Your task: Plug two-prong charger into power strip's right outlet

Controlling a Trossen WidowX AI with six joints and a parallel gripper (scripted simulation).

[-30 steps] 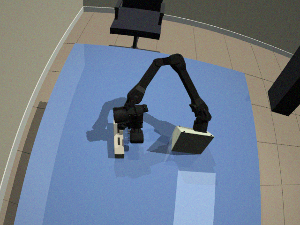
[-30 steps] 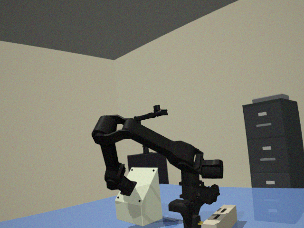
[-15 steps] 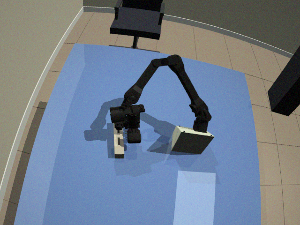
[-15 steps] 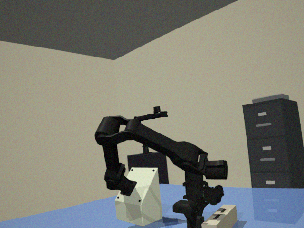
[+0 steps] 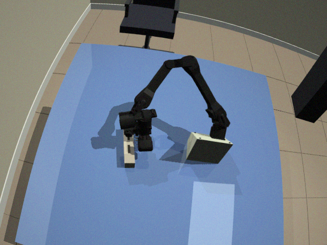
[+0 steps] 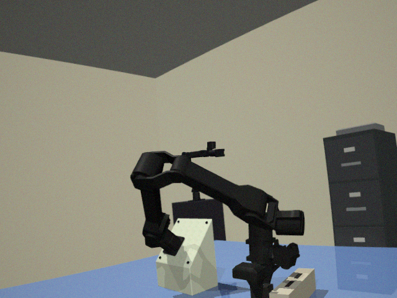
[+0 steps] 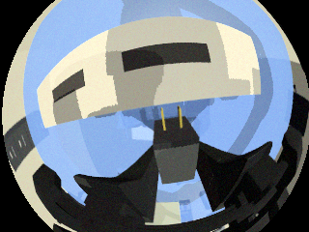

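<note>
The dark grey charger lies 2 cm ahead of my gripper tip and 1 cm above it.
</note>
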